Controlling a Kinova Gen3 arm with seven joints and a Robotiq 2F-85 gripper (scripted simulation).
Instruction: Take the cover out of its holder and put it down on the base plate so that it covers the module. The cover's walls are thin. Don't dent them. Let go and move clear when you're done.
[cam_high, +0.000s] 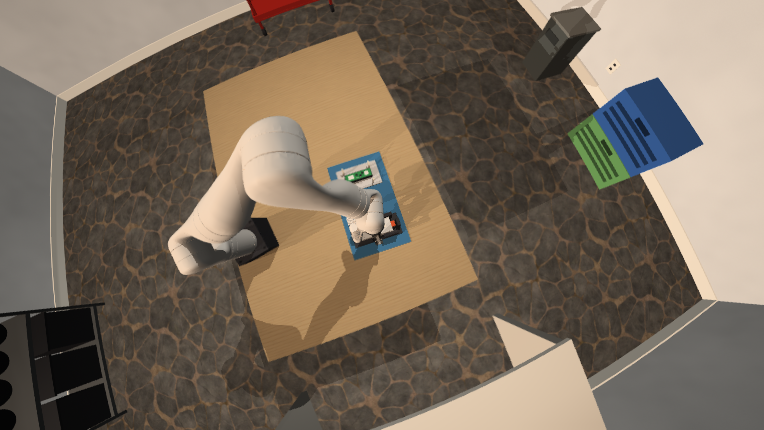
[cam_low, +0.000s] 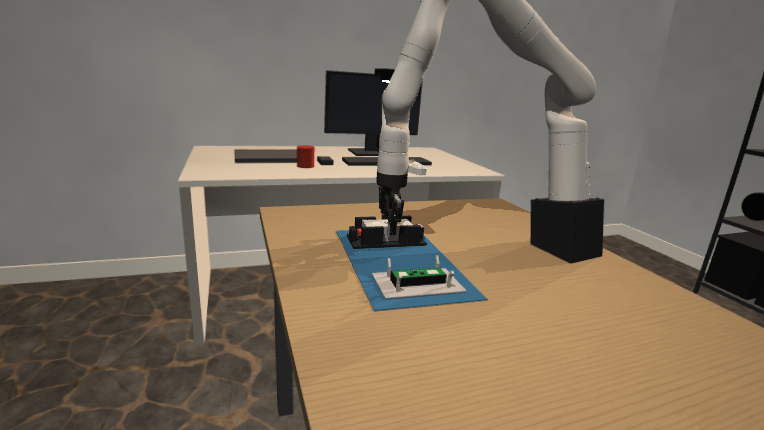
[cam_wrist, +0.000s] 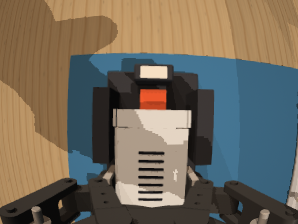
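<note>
Now: hand 1 cm above the cover.
</note>
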